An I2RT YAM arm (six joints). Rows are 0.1 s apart.
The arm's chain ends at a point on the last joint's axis. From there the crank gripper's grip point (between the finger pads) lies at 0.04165 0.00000 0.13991 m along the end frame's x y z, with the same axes.
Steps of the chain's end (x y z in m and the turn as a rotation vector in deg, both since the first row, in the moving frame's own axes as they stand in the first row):
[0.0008, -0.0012, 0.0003, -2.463, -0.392, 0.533]
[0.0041, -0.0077, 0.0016, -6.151, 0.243, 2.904]
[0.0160, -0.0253, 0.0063, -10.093, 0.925, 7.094]
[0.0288, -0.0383, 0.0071, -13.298, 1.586, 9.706]
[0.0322, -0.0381, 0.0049, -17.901, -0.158, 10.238]
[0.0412, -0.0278, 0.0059, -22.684, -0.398, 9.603]
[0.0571, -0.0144, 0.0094, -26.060, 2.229, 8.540]
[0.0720, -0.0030, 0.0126, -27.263, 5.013, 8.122]
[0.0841, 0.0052, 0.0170, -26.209, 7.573, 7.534]
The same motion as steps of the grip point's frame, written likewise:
[-0.0002, 0.0052, 0.0004, -2.463, -0.392, 0.533]
[0.0043, 0.0094, 0.0005, -6.151, 0.243, 2.904]
[0.0164, 0.0044, 0.0030, -10.093, 0.925, 7.094]
[0.0293, 0.0009, 0.0014, -13.298, 1.586, 9.706]
[0.0273, 0.0119, -0.0029, -17.901, -0.158, 10.238]
[0.0351, 0.0326, -0.0060, -22.684, -0.398, 9.603]
[0.0572, 0.0528, -0.0078, -26.060, 2.229, 8.540]
[0.0785, 0.0664, -0.0083, -27.263, 5.013, 8.122]
[0.0970, 0.0718, -0.0051, -26.209, 7.573, 7.534]

